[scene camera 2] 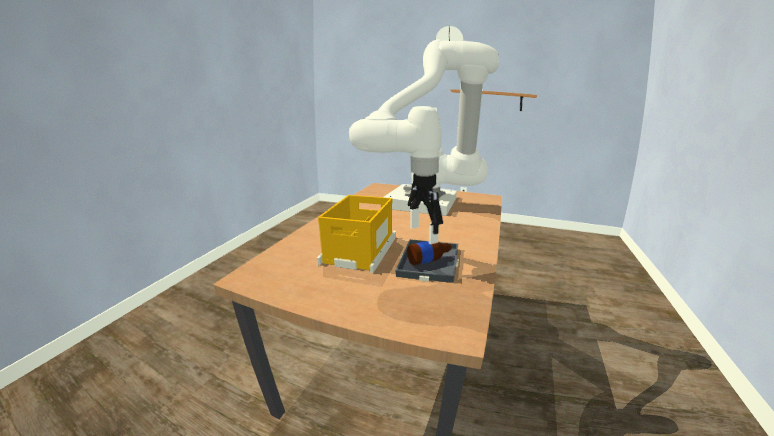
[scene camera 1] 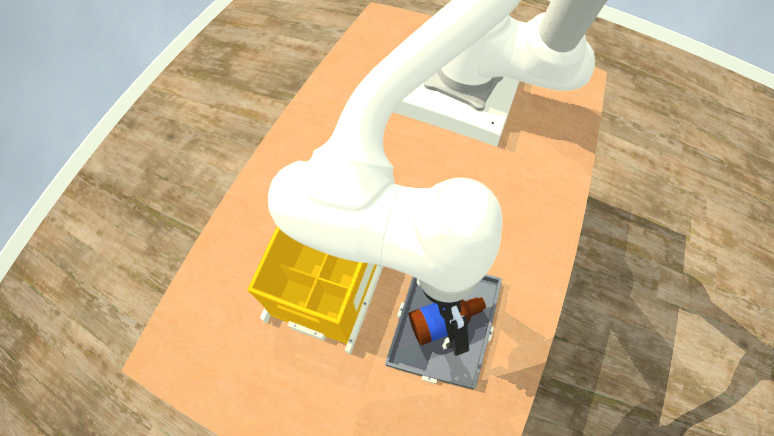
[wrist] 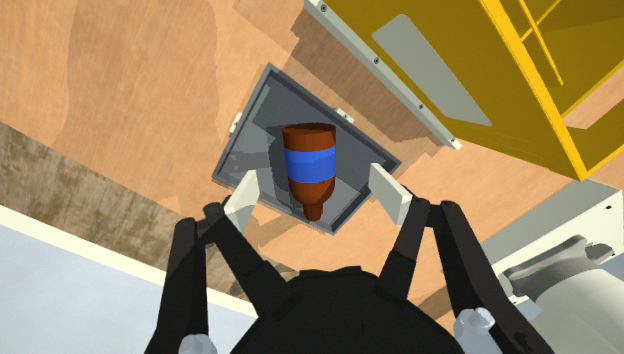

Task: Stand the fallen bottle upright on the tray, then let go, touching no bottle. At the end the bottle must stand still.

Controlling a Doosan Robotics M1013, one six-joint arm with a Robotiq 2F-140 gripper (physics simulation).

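The brown bottle with a blue band lies on its side on the grey tray. In the wrist view its base is toward the top and its neck points down toward the tray's near corner. My gripper is open and empty, pointing down above the bottle. In the wrist view its pale pads stand wide apart, one on each side of the bottle's neck end, with gaps. In scene camera 1 the gripper hides part of the bottle's middle.
A yellow crate with inner dividers stands beside the tray, higher than it, with a pale rail along its tray side. The arm's white base is farther back on the table. The arm passes over part of the crate.
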